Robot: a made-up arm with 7 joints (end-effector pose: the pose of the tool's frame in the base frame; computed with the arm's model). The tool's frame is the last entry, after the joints.
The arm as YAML. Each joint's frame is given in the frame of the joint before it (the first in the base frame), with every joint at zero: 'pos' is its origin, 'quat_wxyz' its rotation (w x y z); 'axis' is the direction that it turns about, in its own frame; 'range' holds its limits. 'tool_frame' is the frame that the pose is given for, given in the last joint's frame.
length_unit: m
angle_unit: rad
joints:
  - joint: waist
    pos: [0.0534, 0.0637, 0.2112]
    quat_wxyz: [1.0, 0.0, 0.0, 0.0]
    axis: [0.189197, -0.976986, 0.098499]
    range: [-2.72, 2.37]
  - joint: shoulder
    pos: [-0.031, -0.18, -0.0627]
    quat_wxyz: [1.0, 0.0, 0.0, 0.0]
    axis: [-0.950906, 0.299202, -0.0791]
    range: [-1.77, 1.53]
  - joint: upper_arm
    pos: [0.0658, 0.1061, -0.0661]
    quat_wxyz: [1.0, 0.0, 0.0, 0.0]
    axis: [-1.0, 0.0, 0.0]
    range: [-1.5, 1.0]
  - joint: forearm
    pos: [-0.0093, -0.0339, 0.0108]
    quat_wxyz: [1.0, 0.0, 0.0, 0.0]
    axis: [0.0, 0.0, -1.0]
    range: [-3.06, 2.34]
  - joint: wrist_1
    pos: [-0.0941, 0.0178, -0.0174]
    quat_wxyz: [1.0, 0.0, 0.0, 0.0]
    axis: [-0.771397, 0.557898, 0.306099]
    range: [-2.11, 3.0]
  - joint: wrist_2
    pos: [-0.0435, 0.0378, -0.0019]
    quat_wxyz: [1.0, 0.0, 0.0, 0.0]
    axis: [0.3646, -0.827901, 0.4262]
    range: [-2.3, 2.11]
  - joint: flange
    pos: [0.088, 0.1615, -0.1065]
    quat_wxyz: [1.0, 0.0, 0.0, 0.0]
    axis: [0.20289, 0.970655, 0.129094]
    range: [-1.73, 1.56]
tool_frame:
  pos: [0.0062, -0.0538, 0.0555]
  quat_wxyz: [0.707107, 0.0, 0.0, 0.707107]
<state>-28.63 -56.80 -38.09 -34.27 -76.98 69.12 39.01</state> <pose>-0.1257 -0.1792 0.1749 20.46 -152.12 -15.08</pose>
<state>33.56 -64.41 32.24 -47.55 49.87 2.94 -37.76</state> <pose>0.0630 0.0127 -0.0163 -105.01 -57.14 111.15</pose>
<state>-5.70 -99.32 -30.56 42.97 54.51 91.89 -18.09</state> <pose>-0.0780 -0.1776 0.4487 38.12 -135.80 7.59</pose>
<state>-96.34 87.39 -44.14 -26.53 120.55 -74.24 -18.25</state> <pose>0.1186 -0.2026 0.4458 30.59 -45.74 -18.86</pose>
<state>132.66 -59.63 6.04 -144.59 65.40 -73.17 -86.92</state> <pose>-0.0020 -0.1048 0.5019 65.18 1.87 129.77</pose>
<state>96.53 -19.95 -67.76 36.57 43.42 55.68 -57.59</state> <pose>-0.0575 0.0632 0.1518 -6.46 173.85 -24.81</pose>
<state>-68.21 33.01 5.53 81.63 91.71 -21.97 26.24</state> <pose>-0.3060 -0.0445 0.1943 19.05 134.99 -86.71</pose>
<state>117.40 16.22 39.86 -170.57 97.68 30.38 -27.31</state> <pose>0.1665 -0.1809 0.4734 53.40 -99.79 -26.32</pose>
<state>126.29 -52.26 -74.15 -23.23 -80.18 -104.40 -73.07</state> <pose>0.1688 -0.0361 0.0498 -12.12 68.87 -87.99</pose>
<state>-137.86 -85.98 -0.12 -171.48 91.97 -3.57 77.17</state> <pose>-0.0098 0.0001 -0.0138 -17.78 100.93 129.44</pose>
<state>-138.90 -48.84 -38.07 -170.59 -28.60 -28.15 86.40</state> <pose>-0.1298 0.1071 0.3386 -86.27 -19.28 -110.88</pose>
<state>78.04 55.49 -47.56 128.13 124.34 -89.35 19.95</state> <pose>0.1766 0.0695 0.2519 114.91 120.47 20.11</pose>
